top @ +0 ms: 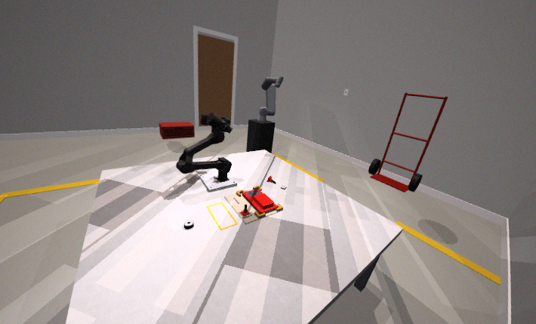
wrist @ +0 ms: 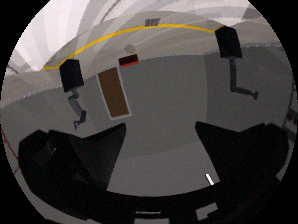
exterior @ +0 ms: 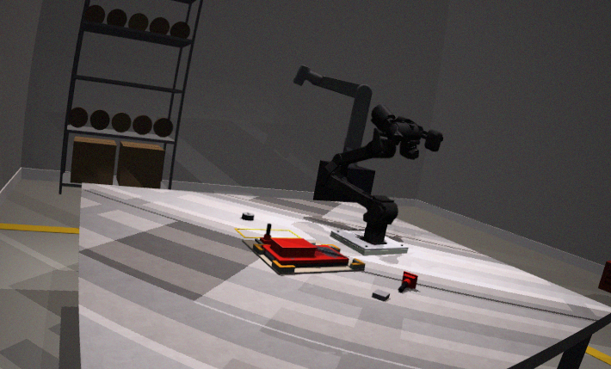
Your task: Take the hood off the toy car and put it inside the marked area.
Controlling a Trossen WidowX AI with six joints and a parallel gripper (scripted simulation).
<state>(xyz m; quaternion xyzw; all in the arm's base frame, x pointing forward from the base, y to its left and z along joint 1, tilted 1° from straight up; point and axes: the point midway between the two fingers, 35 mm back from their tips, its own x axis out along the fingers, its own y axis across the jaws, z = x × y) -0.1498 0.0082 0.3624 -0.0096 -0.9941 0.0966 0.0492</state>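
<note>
My gripper tip is now 540 mm short of the black upright part, 70 mm to the left of it and 350 mm above it. Also, from my gripper tip: toy wheel: 460 mm ahead, 320 mm to the right, 380 mm below.
</note>
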